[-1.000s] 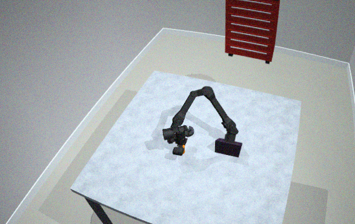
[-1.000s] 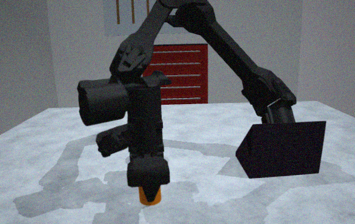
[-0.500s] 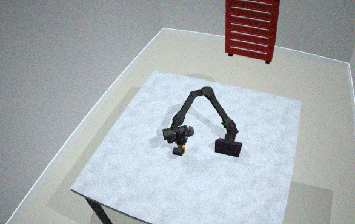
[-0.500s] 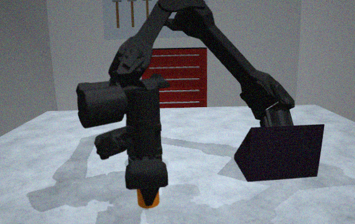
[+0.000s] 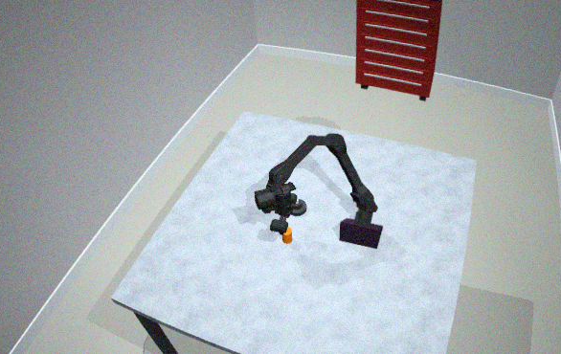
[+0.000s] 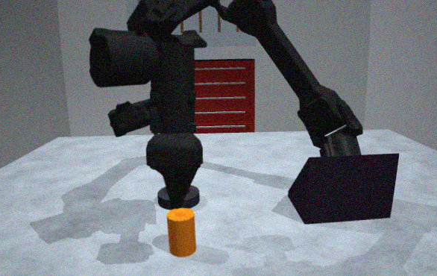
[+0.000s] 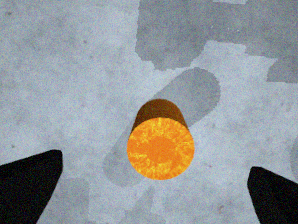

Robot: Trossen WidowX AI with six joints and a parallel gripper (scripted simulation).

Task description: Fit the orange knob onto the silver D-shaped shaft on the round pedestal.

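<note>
Now: the orange knob 5 cm below my gripper tip. The rest, counted from my gripper tip: round dark pedestal 18 cm to the right, 6 cm below.
</note>
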